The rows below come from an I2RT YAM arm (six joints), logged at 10 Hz.
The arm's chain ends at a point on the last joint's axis. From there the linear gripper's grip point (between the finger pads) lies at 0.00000 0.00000 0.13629 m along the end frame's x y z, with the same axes.
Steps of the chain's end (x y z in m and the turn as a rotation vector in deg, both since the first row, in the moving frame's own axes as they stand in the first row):
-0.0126 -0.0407 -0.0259 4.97 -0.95 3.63
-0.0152 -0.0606 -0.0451 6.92 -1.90 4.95
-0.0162 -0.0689 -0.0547 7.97 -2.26 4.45
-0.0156 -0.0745 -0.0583 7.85 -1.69 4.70
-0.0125 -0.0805 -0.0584 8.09 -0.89 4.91
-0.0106 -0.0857 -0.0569 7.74 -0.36 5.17
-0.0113 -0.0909 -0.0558 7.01 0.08 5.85
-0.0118 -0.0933 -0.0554 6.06 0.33 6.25
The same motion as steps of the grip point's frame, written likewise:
-0.0145 -0.0526 -0.0264 4.97 -0.95 3.63
-0.0190 -0.0772 -0.0462 6.92 -1.90 4.95
-0.0208 -0.0880 -0.0561 7.97 -2.26 4.45
-0.0188 -0.0933 -0.0596 7.85 -1.69 4.70
-0.0138 -0.0997 -0.0598 8.09 -0.89 4.91
-0.0106 -0.1041 -0.0581 7.74 -0.36 5.17
-0.0103 -0.1075 -0.0568 7.01 0.08 5.85
-0.0102 -0.1076 -0.0562 6.06 0.33 6.25

